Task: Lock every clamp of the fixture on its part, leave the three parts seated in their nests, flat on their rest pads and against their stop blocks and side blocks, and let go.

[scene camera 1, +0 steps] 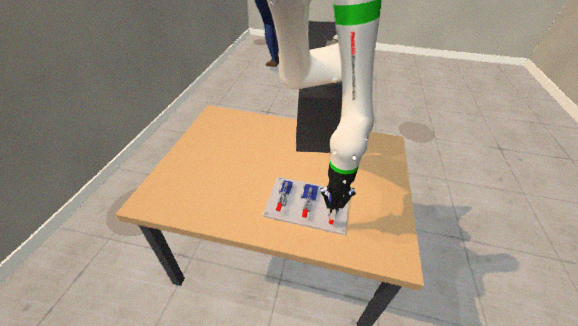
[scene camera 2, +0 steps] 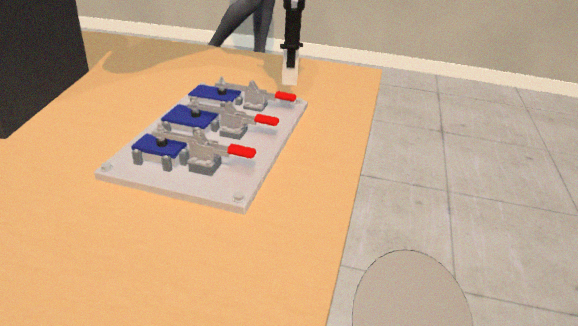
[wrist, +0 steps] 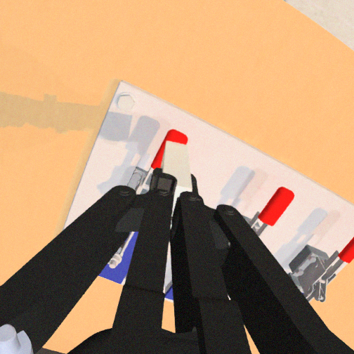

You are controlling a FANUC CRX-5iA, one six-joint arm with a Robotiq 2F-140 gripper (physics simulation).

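Places are measured from the arm's base along level axes (x ahead, y left, z up), in centimetres.
Pixels of known places: gripper, fingertip midpoint: [scene camera 1: 332,217] [scene camera 2: 289,83].
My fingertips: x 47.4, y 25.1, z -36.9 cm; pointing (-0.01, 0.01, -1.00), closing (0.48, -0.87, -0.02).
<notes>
For each thing: its top centre in the pictures, then the offset to it from my fingertips. "spot": a spot on its surface instead. Level surfaces: height alone.
- fixture plate, top centre: [scene camera 2: 216,130] [scene camera 1: 308,202] dz -5.8, dx -6.4, dy -13.0 cm
- middle blue part, top centre: [scene camera 2: 190,114] [scene camera 1: 310,191] dz -3.7, dx -11.0, dy -14.2 cm
- far blue part, top centre: [scene camera 2: 214,92] dz -4.2, dx -14.3, dy -3.6 cm
- middle red handle, surface spot: [scene camera 2: 267,120] [scene camera 1: 303,213] spot: dz -1.9, dx +2.7, dy -11.3 cm
- far red handle, surface spot: [scene camera 2: 285,96] [scene camera 1: 329,219] spot: dz -2.4, dx -0.2, dy -0.8 cm
- wooden table, surface height: dz -7.3 cm
The fixture plate [scene camera 1: 292,218] [scene camera 2: 215,189] [wrist: 215,155] carries three clamps in a row. In scene camera 2, a near blue part [scene camera 2: 150,146], a middle blue part [scene camera 2: 182,116] and a far blue part [scene camera 2: 207,92] each lie level among grey blocks, a clamp arm's dark tip down on each. The near red handle [scene camera 1: 279,206] [scene camera 2: 242,150], middle red handle [scene camera 1: 305,213] [scene camera 2: 267,120] [wrist: 276,206] and far red handle [scene camera 1: 331,221] [scene camera 2: 285,96] [wrist: 176,135] lie low. My gripper [scene camera 1: 332,215] [scene camera 2: 290,76] [wrist: 172,159] is shut and empty, its pale fingertips just above the far handle. Seating contacts are too small to tell.
The wooden table [scene camera 1: 200,165] [scene camera 2: 175,260] [wrist: 200,55] bears the plate. The arm's dark pedestal [scene camera 1: 312,122] [scene camera 2: 37,60] stands at the table's back edge. A person's legs [scene camera 1: 269,35] [scene camera 2: 250,22] show beyond the table.
</notes>
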